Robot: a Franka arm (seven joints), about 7 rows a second.
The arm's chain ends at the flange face. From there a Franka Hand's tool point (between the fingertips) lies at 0.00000 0.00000 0.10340 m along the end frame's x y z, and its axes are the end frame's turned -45 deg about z.
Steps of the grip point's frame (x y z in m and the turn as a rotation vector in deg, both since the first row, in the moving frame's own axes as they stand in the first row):
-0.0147 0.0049 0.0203 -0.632 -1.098 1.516
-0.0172 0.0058 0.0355 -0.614 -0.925 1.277
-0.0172 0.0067 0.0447 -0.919 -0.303 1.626
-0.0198 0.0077 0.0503 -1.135 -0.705 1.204
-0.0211 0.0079 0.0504 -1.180 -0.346 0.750
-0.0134 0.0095 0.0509 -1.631 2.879 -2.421
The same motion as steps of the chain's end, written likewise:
-0.0063 0.0117 0.0203 -1.223 -0.330 1.516
-0.0076 0.0143 0.0355 -1.088 -0.220 1.277
-0.0082 0.0153 0.0447 -0.864 0.436 1.626
-0.0091 0.0171 0.0503 -1.301 0.304 1.204
-0.0104 0.0186 0.0504 -1.079 0.590 0.750
-0.0085 0.0179 0.0511 0.882 3.189 -2.421

